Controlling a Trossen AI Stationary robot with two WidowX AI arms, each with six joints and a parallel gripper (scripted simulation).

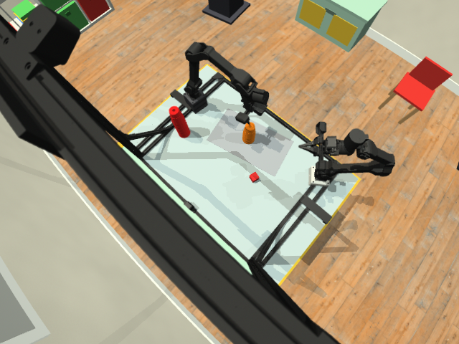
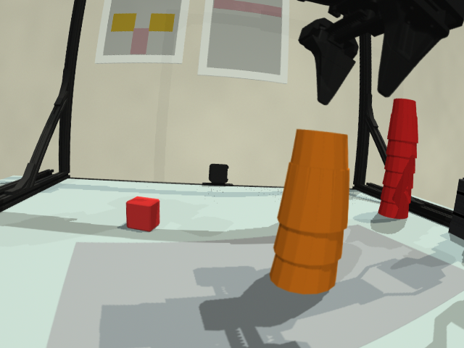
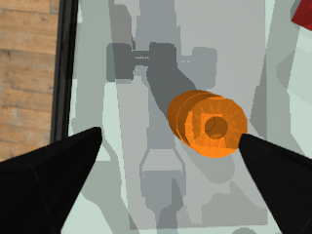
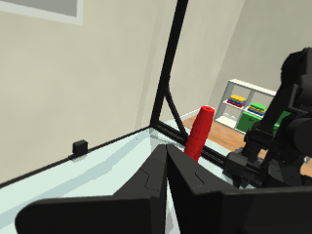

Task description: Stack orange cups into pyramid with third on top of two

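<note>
Now: the grey mat 40 mm behind my left hand, 30 mm to the right of it and 220 mm below it. Round my left hand: small red cube: 220 mm behind, 170 mm to the right, 200 mm below.
</note>
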